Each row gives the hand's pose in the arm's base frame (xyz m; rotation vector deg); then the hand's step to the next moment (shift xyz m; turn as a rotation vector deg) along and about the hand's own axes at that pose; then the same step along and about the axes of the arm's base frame.
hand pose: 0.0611 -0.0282 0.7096 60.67 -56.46 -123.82
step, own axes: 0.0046 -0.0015 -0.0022 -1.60 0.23 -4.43
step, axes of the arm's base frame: -0.0009 -0.0032 -0.0041 4.56 -0.65 -1.01
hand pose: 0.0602 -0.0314 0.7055 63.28 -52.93 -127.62
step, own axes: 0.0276 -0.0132 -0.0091 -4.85 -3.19 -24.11
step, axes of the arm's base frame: -0.0095 -0.0130 -0.0276 22.13 -3.23 -10.71
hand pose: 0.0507 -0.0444 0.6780 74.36 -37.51 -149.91
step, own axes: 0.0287 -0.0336 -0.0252 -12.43 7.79 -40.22
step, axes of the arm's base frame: 0.0042 0.0129 -0.0490 38.81 -15.73 -8.92
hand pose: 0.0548 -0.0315 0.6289 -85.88 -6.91 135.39
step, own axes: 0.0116 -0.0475 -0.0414 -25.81 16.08 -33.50
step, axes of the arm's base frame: 0.0437 0.0439 -0.0164 36.02 -27.16 3.51
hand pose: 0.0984 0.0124 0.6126 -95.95 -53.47 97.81
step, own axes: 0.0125 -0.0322 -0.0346 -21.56 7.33 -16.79
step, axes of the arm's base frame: 0.0313 0.0323 0.0191 18.48 -20.06 7.52
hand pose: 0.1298 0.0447 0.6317 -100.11 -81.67 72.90
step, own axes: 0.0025 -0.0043 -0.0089 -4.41 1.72 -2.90
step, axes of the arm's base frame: 0.0062 0.0049 0.0065 3.39 -4.24 1.13
